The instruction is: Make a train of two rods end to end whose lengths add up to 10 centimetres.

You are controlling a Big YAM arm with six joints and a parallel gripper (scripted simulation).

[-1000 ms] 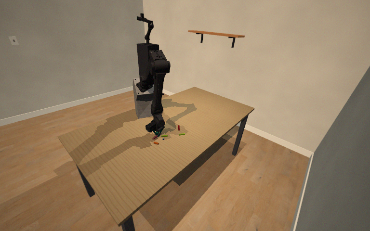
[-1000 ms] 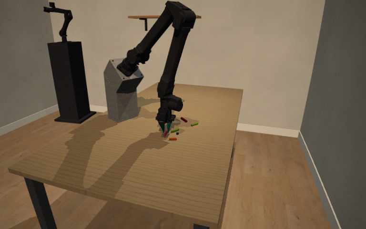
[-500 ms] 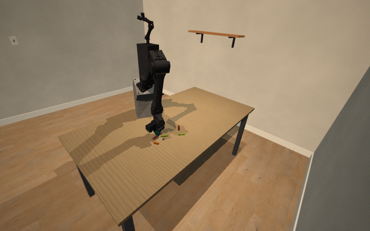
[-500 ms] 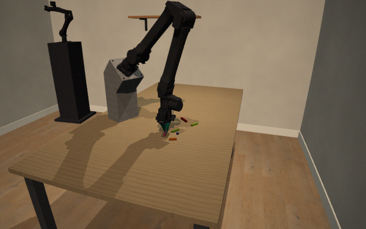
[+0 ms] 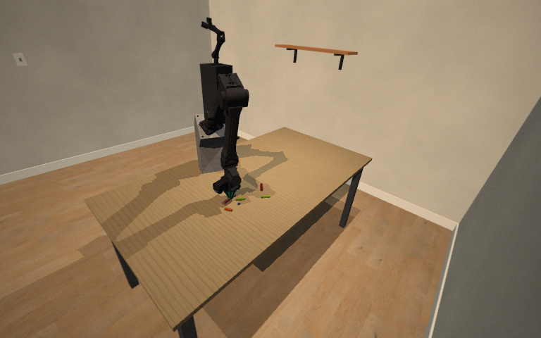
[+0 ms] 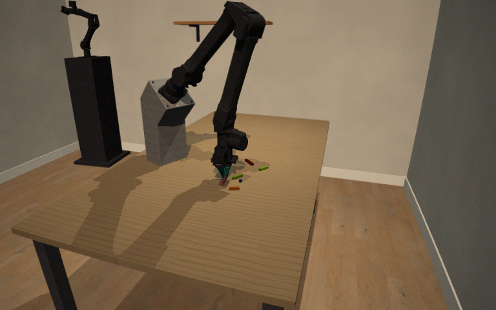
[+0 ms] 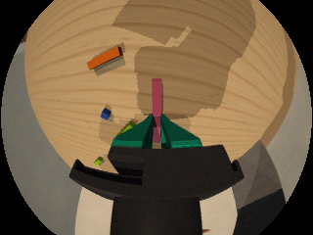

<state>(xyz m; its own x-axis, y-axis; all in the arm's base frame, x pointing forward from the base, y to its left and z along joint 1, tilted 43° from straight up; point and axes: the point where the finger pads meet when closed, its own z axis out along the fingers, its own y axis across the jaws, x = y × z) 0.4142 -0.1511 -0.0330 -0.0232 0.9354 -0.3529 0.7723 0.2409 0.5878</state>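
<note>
Now: the blue rod 70 mm ahead of my hand and 10 mm to the right of it. From my hand the other things lie so: pink rod: 10 mm to the right; then orange rod: 60 mm ahead, 80 mm to the right; then red rod: 70 mm ahead, 200 mm to the left.
</note>
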